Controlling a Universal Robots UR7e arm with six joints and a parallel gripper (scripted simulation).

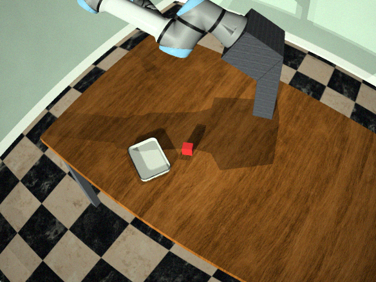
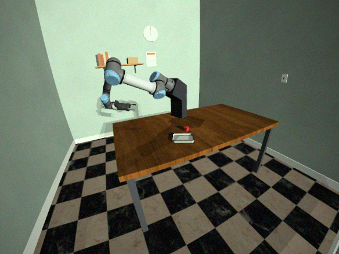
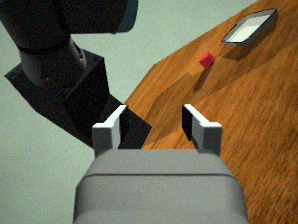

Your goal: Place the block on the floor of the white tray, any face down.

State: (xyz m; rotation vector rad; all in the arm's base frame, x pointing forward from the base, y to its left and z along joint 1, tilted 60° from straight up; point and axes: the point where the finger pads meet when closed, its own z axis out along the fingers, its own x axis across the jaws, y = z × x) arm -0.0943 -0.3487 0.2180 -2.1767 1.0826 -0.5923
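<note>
Now: the red block 460 mm ahead of my hand, 280 mm to the left of it and 180 mm below it. Also, from my hand: white tray: 550 mm ahead, 190 mm below, 150 mm to the left.
</note>
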